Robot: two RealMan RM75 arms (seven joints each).
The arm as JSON. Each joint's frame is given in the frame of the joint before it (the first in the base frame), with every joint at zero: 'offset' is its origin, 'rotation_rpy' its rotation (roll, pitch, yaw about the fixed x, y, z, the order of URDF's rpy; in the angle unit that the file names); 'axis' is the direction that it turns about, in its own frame. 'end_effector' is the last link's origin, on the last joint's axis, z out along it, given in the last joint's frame.
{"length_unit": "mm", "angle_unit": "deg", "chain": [
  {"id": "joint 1", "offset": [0.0, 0.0, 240.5], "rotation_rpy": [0.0, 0.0, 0.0], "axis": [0.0, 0.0, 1.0]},
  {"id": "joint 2", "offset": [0.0, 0.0, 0.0], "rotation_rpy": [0.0, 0.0, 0.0], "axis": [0.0, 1.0, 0.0]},
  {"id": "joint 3", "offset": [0.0, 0.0, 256.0], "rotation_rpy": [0.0, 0.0, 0.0], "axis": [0.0, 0.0, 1.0]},
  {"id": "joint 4", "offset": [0.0, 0.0, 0.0], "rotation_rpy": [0.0, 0.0, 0.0], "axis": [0.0, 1.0, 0.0]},
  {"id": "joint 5", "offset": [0.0, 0.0, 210.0], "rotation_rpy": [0.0, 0.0, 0.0], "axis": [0.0, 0.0, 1.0]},
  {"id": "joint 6", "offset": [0.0, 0.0, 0.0], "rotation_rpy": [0.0, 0.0, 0.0], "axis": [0.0, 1.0, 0.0]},
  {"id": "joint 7", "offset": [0.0, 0.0, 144.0], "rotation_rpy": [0.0, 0.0, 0.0], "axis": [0.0, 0.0, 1.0]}
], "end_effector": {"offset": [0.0, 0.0, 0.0], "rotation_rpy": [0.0, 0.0, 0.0]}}
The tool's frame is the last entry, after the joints.
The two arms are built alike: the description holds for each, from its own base.
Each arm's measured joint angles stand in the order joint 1, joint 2, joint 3, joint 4, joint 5, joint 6, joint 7.
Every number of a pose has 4 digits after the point.
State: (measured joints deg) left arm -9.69 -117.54 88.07 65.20 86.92 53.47 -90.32; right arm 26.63 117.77 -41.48 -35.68 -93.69 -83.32 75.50
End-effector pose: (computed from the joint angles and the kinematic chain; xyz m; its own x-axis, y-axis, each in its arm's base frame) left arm -0.2325 0.3185 -0.0269 0.8288 0.2852 0.4814 0.4893 -0.7868 -0.3762; right arm 0.2670 0.3460 0.0320 0.6508 -0.2231 -0.7257 -0.5697 -0.7753 -0.2726
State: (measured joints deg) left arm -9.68 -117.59 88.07 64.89 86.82 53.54 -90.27; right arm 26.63 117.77 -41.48 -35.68 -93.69 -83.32 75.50
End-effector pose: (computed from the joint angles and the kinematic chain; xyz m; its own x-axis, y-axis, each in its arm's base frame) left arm -0.2335 0.3179 -0.0278 0.8266 0.2900 0.4823 0.4932 -0.7860 -0.3727; right arm 0.2670 0.3460 0.0320 0.6508 -0.2231 -0.7257 -0.5697 -0.7753 -0.2726
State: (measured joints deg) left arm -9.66 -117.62 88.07 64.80 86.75 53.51 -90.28; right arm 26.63 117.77 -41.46 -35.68 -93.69 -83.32 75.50
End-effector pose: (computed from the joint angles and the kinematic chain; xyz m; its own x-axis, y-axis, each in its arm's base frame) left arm -0.2338 0.3178 -0.0281 0.8252 0.2920 0.4835 0.4956 -0.7849 -0.3718; right arm 0.2670 0.3460 0.0320 0.6507 -0.2230 -0.7258 -0.5699 -0.7751 -0.2727
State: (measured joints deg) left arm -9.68 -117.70 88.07 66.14 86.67 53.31 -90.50; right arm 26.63 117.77 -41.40 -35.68 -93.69 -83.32 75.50
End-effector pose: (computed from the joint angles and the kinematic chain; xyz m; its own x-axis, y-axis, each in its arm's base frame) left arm -0.2274 0.3200 -0.0252 0.8273 0.2725 0.4912 0.4848 -0.7880 -0.3795; right arm 0.2671 0.3460 0.0322 0.6503 -0.2227 -0.7263 -0.5704 -0.7746 -0.2731
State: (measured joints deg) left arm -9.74 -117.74 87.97 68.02 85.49 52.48 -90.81; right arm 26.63 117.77 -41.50 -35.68 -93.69 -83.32 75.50
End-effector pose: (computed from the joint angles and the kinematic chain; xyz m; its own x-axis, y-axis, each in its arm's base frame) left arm -0.2177 0.3248 -0.0186 0.8202 0.2447 0.5172 0.4817 -0.7831 -0.3934; right arm 0.2670 0.3459 0.0319 0.6510 -0.2232 -0.7255 -0.5696 -0.7755 -0.2725
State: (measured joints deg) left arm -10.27 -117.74 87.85 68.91 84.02 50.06 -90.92; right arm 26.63 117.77 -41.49 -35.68 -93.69 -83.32 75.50
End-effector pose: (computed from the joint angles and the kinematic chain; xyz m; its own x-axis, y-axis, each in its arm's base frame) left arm -0.2113 0.3333 -0.0119 0.8096 0.2236 0.5428 0.4929 -0.7612 -0.4215; right arm 0.2670 0.3459 0.0319 0.6509 -0.2232 -0.7256 -0.5697 -0.7754 -0.2725
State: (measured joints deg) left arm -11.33 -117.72 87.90 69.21 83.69 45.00 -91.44; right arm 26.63 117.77 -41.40 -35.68 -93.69 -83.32 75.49
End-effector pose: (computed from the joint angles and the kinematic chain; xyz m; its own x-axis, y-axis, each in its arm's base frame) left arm -0.2093 0.3469 -0.0051 0.8064 0.2093 0.5531 0.5129 -0.7130 -0.4780; right arm 0.2671 0.3460 0.0322 0.6504 -0.2226 -0.7262 -0.5703 -0.7747 -0.2733
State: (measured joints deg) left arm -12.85 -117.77 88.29 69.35 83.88 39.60 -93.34; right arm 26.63 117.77 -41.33 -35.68 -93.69 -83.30 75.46
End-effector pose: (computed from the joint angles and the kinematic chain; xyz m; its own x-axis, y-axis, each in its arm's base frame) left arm -0.2051 0.3610 0.0001 0.7965 0.2065 0.5683 0.5420 -0.6603 -0.5198; right arm 0.2672 0.3461 0.0324 0.6503 -0.2219 -0.7266 -0.5707 -0.7740 -0.2743
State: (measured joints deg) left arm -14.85 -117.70 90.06 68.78 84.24 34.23 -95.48; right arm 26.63 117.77 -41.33 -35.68 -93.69 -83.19 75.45
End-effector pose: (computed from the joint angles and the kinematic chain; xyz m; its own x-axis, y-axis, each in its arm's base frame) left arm -0.1988 0.3730 -0.0020 0.7912 0.2101 0.5743 0.5610 -0.6231 -0.5449; right arm 0.2674 0.3463 0.0324 0.6506 -0.2221 -0.7262 -0.5715 -0.7729 -0.2756
